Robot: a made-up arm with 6 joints. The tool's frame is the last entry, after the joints.
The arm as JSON. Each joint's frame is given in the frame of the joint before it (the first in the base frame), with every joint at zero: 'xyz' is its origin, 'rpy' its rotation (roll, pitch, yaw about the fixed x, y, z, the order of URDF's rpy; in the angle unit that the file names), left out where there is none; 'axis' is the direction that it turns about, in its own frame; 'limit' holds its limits. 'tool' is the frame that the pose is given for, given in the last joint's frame.
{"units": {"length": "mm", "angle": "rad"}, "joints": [
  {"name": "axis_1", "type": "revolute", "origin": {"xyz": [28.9, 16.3, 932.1]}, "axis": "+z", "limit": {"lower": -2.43, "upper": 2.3}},
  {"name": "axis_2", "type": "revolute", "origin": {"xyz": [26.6, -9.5, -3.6]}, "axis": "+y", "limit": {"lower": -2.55, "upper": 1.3}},
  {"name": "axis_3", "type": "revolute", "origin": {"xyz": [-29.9, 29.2, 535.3]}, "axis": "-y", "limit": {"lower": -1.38, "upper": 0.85}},
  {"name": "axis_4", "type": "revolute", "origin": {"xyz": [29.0, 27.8, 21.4]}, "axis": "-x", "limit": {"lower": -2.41, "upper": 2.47}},
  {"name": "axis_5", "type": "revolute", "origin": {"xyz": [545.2, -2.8, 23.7]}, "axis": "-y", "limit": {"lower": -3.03, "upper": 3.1}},
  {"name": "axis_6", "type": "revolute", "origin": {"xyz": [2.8, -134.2, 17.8]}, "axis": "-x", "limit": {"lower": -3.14, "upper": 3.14}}
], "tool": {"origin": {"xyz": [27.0, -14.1, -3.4], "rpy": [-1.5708, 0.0, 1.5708]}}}
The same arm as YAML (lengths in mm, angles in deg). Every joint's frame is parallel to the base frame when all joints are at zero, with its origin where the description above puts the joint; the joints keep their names.
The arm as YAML. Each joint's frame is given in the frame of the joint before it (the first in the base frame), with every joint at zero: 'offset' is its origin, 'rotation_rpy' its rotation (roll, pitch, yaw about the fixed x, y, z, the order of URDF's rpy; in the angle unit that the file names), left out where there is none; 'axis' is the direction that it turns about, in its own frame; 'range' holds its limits. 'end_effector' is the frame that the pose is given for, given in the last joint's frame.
length_unit: mm
angle_unit: deg
chain:
  - id: axis_1
    offset: [28.9, 16.3, 932.1]
    axis: [0.0, 0.0, 1.0]
    range: [-139.23, 131.78]
  - id: axis_2
    offset: [26.6, -9.5, -3.6]
    axis: [0.0, 1.0, 0.0]
    range: [-146.1, 74.48]
  - id: axis_3
    offset: [-29.9, 29.2, 535.3]
    axis: [0.0, -1.0, 0.0]
    range: [-79.07, 48.7]
  - id: axis_4
    offset: [29.0, 27.8, 21.4]
    axis: [-1.0, 0.0, 0.0]
    range: [-138.08, 141.52]
  - id: axis_5
    offset: [545.2, -2.8, 23.7]
    axis: [0.0, -1.0, 0.0]
    range: [-173.61, 177.62]
  - id: axis_6
    offset: [2.8, -134.2, 17.8]
    axis: [-1.0, 0.0, 0.0]
    range: [-179.91, 179.91]
end_effector:
  offset: [27.0, -14.1, -3.4]
  rotation_rpy: [-90.0, 0.0, 90.0]

